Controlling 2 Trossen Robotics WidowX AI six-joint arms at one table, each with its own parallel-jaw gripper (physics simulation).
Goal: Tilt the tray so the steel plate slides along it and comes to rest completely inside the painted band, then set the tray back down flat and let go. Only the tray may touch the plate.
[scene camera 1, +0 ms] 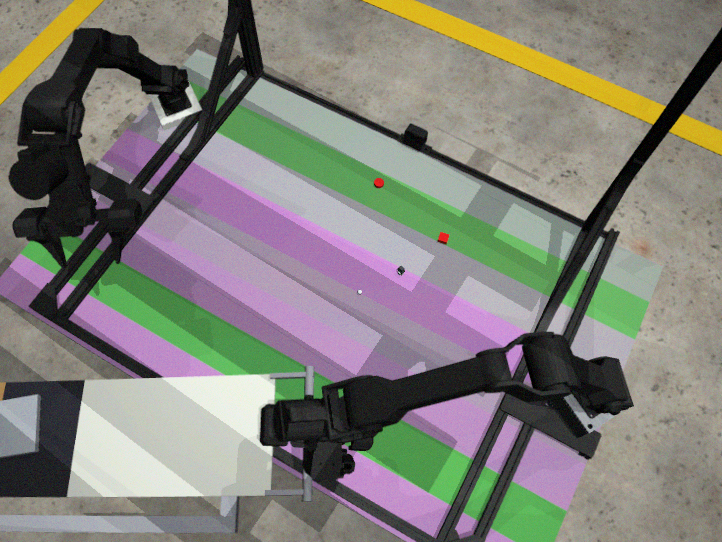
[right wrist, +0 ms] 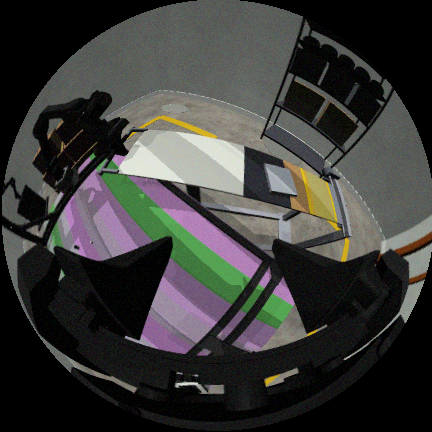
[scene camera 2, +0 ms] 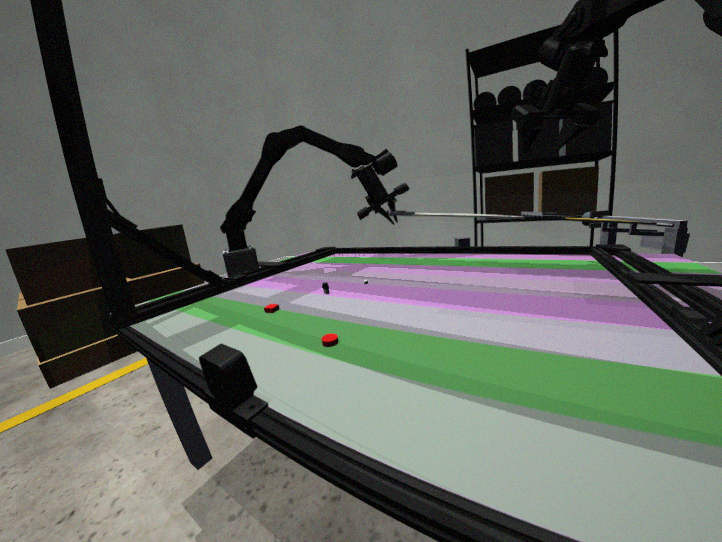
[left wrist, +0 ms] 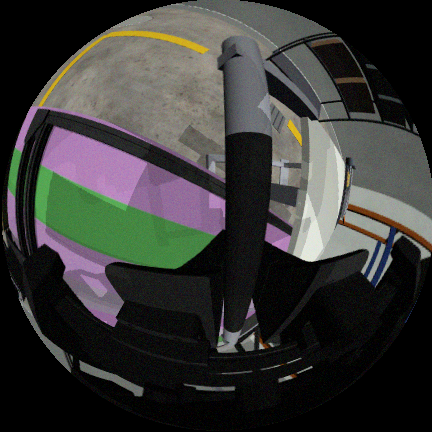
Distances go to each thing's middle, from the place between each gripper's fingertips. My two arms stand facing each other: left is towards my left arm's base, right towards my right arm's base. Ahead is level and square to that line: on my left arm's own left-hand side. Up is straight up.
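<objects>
The grey steel plate (scene camera 1: 27,409) is 170 mm below my right hand, 290 mm ahead of it and 20 mm to the left of it. By its middle, the plate is nearer to my right hand than to my left hand.
My left hand is 10 mm above the plate, 310 mm short of it and 400 mm to the left of it.
</objects>
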